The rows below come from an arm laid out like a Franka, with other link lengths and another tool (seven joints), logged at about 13 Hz.
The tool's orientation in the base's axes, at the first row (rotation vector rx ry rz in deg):
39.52 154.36 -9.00
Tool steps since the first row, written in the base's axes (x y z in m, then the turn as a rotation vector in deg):
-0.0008 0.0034 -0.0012 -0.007 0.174 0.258
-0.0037 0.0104 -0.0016 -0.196 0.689 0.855
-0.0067 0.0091 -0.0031 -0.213 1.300 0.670
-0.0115 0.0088 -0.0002 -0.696 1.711 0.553
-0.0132 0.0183 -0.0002 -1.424 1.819 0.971
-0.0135 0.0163 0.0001 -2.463 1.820 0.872
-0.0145 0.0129 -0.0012 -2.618 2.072 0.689
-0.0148 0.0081 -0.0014 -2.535 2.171 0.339
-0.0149 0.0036 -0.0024 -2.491 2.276 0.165
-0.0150 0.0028 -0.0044 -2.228 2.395 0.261
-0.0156 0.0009 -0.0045 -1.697 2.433 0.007
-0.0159 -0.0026 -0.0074 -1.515 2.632 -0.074
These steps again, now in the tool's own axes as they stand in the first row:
0.0026 0.0026 0.0002 -0.011 0.144 -0.276
0.0082 0.0073 -0.0017 0.155 0.492 -0.989
0.0107 0.0048 -0.0009 0.508 1.022 -0.940
0.0134 0.0021 -0.0051 1.128 1.150 -1.059
0.0190 0.0096 -0.0074 1.620 0.884 -1.695
0.0183 0.0077 -0.0074 2.507 0.384 -1.925
0.0180 0.0043 -0.0059 2.812 0.534 -1.851
0.0162 0.0000 -0.0048 2.916 0.667 -1.519
0.0147 -0.0040 -0.0031 2.990 0.784 -1.363
0.0151 -0.0047 -0.0011 2.793 1.013 -1.394
0.0148 -0.0067 -0.0008 2.467 1.308 -1.000
0.0146 -0.0098 0.0025 2.436 1.572 -0.906

